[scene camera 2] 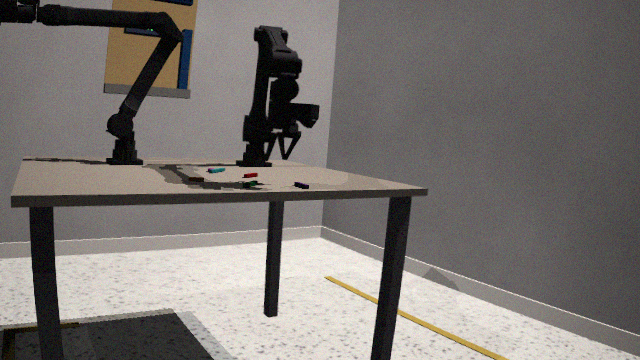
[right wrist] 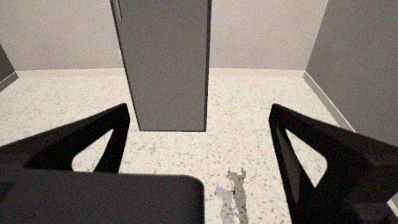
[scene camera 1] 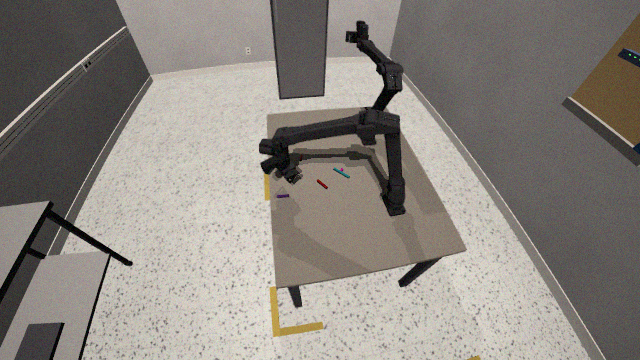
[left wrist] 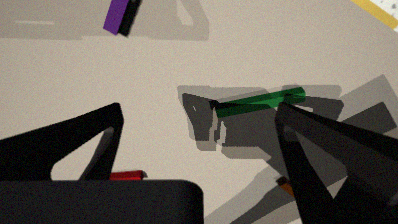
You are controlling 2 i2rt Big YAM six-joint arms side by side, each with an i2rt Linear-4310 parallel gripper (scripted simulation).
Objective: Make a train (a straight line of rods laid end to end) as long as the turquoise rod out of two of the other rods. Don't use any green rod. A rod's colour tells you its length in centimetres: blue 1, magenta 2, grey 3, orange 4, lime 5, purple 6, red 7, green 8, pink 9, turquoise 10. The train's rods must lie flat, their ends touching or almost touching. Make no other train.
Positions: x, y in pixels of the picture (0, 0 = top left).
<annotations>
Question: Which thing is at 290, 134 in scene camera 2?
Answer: My left gripper.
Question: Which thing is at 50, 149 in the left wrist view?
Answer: My left gripper.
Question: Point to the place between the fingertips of my right gripper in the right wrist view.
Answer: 199, 111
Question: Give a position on a green rod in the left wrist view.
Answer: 295, 95
</annotations>
